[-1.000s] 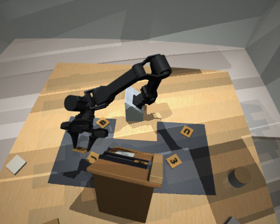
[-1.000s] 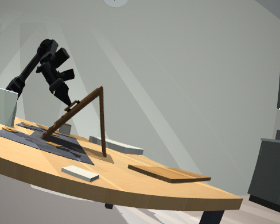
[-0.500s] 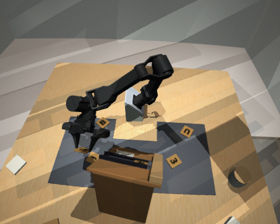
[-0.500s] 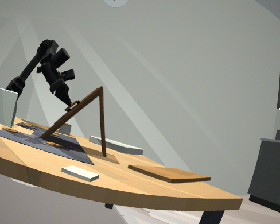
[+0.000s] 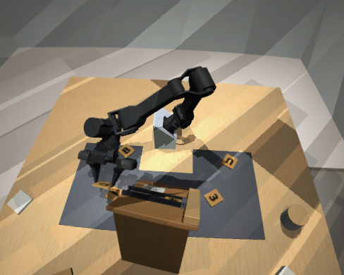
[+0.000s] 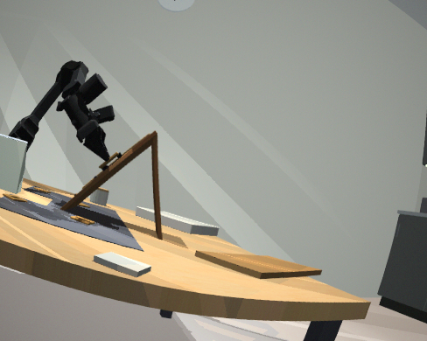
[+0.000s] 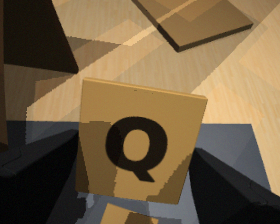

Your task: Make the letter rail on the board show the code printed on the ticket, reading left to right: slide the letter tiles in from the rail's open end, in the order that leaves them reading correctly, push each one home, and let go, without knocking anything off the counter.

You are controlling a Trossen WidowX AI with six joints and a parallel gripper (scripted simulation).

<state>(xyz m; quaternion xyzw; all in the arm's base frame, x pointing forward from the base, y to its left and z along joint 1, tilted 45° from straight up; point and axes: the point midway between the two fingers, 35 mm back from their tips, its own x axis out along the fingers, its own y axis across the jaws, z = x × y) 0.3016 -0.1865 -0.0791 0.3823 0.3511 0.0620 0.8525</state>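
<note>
My gripper tip is now 230 mm to the right of the tile marked 4 and 40 mm short of it. The rest, counted from my gripper tip: q tile: right at my gripper tip; then dark mat: 190 mm to the left, 170 mm below, 120 mm behind; then white ticket: 160 mm to the left, 80 mm below, 30 mm behind.
</note>
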